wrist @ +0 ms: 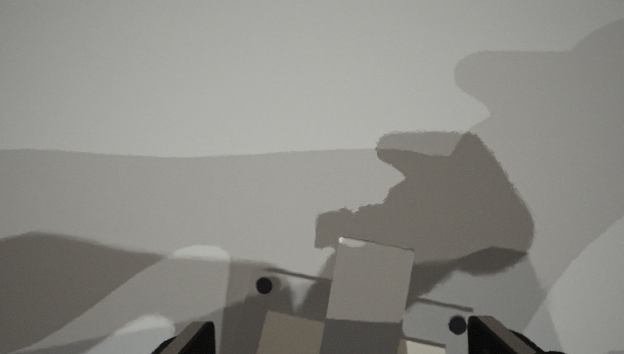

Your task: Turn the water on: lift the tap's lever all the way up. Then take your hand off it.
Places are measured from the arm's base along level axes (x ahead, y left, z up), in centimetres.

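Pixels of known places: gripper, between the fingertips: (340, 347).
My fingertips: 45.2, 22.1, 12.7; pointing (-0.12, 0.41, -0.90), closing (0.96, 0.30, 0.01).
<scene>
Behind a point stands the place of what it marks, as x, y, z.
The tap's lever (371, 280) @[45.6, 24.5, 12.9] shows at the bottom of the wrist view, right of the middle. It is a flat grey bar with a lighter face above and a darker face below, cut off by the lower edge of the view. How far it is tilted up is hard to tell from here. My gripper (341, 325) @[45.2, 22.1, 12.7] is wide open and empty. Its two black fingertips stand at the bottom, one on each side of the lever, with wide gaps between them and the bar. The tap's body and spout cannot be made out.
Behind the lever is a mounting plate with a beige panel (290, 332) @[41.2, 23.8, -5.0] and two dark round screws (264, 285) @[38.2, 26.5, -5.2] (457, 325) @[52.6, 27.6, -5.2], one on each side. A pale grey wall (200, 75) @[24.7, 44.9, -6.4] fills the upper view, with broad shadows across it.
</scene>
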